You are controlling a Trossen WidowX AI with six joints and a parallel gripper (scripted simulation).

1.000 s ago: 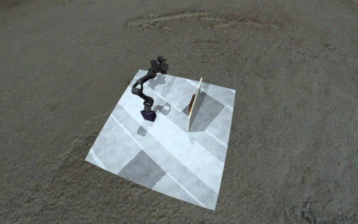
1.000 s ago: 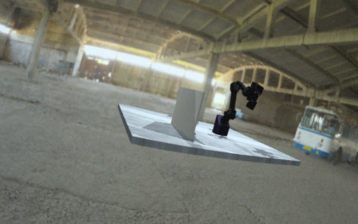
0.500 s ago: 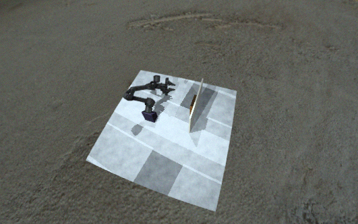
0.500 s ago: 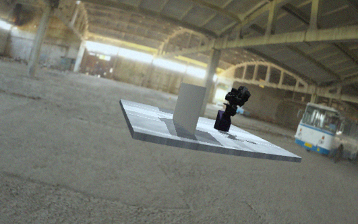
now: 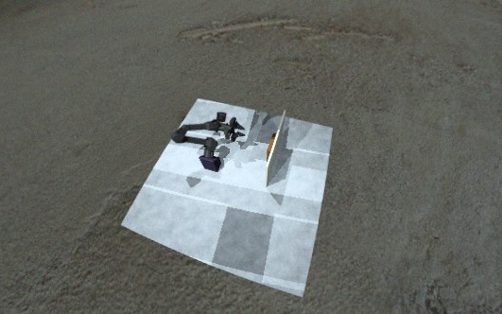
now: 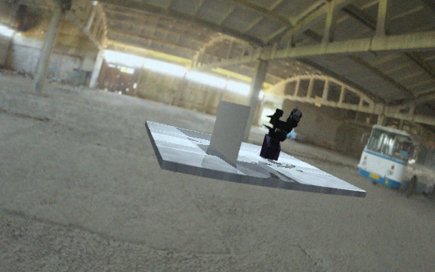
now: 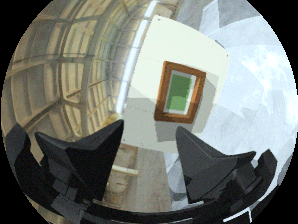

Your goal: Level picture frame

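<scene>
Now: gripper tip 20 cm short of the picture frame, 3 cm to the left of it and 9 cm above it. Also, from my gripper tip: wall panel 21 cm ahead, 2 cm to the right, 10 cm below.
</scene>
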